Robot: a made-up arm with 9 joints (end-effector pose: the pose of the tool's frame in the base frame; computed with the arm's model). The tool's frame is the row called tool. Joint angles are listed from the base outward.
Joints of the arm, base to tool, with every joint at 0 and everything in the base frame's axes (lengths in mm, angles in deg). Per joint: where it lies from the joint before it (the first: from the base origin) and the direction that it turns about. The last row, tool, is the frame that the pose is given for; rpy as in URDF.
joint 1: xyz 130 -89 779 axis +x
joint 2: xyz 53 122 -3 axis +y
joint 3: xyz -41 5 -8 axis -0.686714 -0.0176 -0.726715
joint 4: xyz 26 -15 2 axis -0.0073 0.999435 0.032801
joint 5: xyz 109 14 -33 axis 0.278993 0.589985 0.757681
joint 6: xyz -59 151 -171 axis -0.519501 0.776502 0.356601
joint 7: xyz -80 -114 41 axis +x
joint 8: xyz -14 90 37 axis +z
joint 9: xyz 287 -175 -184 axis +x
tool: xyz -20 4 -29 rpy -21.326 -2.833 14.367
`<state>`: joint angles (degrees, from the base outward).
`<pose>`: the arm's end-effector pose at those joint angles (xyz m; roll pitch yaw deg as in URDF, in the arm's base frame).
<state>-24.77 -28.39 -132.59 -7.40 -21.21 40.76 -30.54 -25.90 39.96</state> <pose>0.1533 0.3318 0.6415 0.49 -27.72 96.21</pose>
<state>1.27 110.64 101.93 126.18 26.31 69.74 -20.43 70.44 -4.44</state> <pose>0.1648 0.4271 0.6488 -173.52 67.97 65.76</pose>
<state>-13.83 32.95 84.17 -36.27 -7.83 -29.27 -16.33 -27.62 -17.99</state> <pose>0.1589 -0.3012 1.0108 -153.79 -41.60 30.77</pose>
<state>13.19 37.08 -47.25 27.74 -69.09 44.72 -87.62 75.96 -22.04</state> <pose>-0.0231 0.0585 0.3897 41.56 27.62 -169.14</pose>
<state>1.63 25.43 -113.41 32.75 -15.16 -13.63 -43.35 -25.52 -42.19</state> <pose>0.0625 0.2312 0.5794 -20.42 -2.58 59.34</pose>
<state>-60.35 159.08 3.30 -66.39 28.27 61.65 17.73 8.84 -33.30</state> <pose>-0.2005 -0.0279 0.6532 137.66 25.17 157.70</pose>
